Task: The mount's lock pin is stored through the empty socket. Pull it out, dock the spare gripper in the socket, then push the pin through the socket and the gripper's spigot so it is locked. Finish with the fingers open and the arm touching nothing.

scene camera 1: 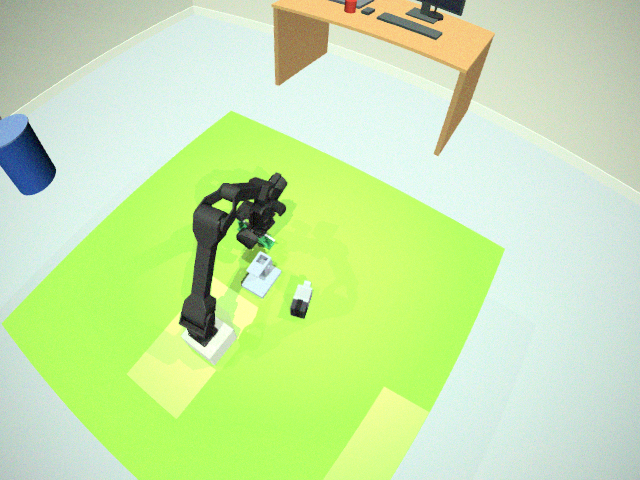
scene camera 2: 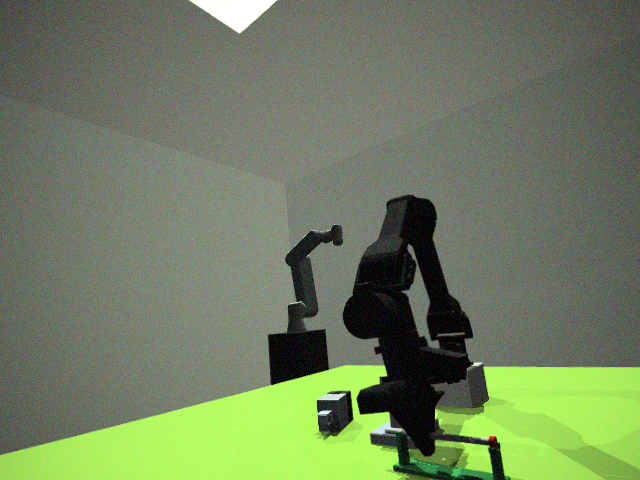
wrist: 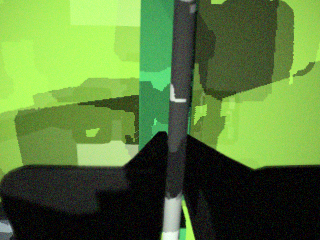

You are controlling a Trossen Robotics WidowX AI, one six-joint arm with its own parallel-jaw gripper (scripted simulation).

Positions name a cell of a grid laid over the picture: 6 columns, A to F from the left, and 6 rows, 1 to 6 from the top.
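Note:
Scene camera 1: socket (scene camera 1: C4), gripper (scene camera 1: C3). Scene camera 2: gripper (scene camera 2: E6), spare gripper (scene camera 2: D6). Wrist view: gripper (wrist: D4). Spare gripper out of frame in the wrist view.

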